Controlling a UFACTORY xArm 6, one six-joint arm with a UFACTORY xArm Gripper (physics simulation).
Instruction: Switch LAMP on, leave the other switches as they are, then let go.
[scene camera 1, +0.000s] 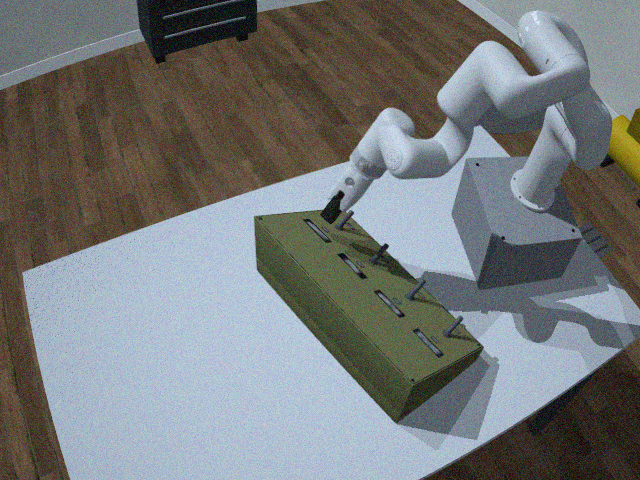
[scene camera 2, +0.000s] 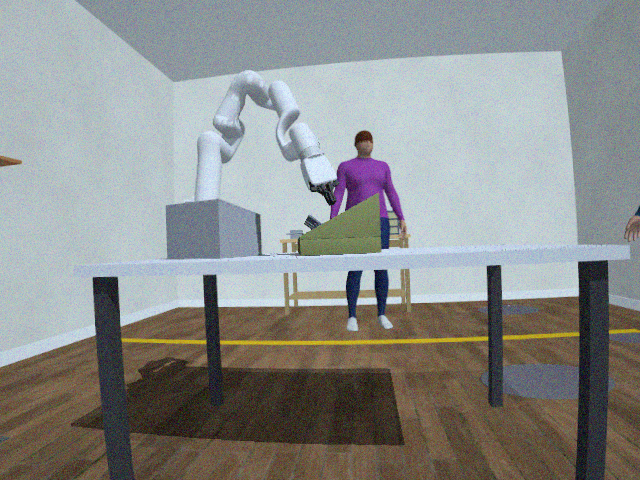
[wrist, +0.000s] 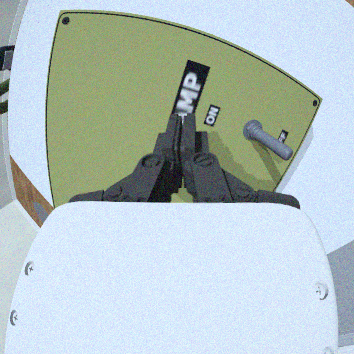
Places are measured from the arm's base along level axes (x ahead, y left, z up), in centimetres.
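Pixels of known places: gripper, fingertip midpoint: (scene camera 1: 326, 218) (scene camera 2: 333, 203) (wrist: 184, 132); arm's base, origin of the base link: (scene camera 1: 532, 190) (scene camera 2: 205, 209) (wrist: 339, 350).
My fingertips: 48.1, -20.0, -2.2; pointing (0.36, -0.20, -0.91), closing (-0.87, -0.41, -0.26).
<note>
Ahead of a thing's pixels: the offset from my fingertips to its top centre, as dx, dy, dz. "*": to the spot under its first point. Level surfaces: height alone.
The green sloped switch panel (scene camera 1: 330, 289) (scene camera 2: 356, 229) (wrist: 100, 100) stands on the table. The LAMP lever {-6.5, -1.4, -3.4} (scene camera 1: 344, 220) (wrist: 270, 141), a grey rod, leans toward its OFF label {* -8.3, -2.2, -8.9} (wrist: 283, 136), which it partly covers. The ON label {* -0.7, -1.0, -5.0} (wrist: 212, 115) lies on its other side. The LAMP label {+1.7, -0.9, -3.3} (wrist: 194, 82) is partly hidden by the fingertips in the wrist view. My gripper (scene camera 1: 329, 221) (scene camera 2: 331, 202) (wrist: 184, 132) is shut and empty. Its tips are over the panel on the ON side of the lever, apart from it in the wrist view. Whether they touch the panel is unclear.
Three more levers (scene camera 1: 378, 254) (scene camera 1: 415, 289) (scene camera 1: 453, 326) stand in a row along the panel, leaning the same way as the LAMP lever. The grey robot base block (scene camera 1: 473, 227) (scene camera 2: 192, 231) stands behind the panel. A person (scene camera 2: 363, 180) stands beyond the white table {dz -16.5} (scene camera 1: 180, 361).
</note>
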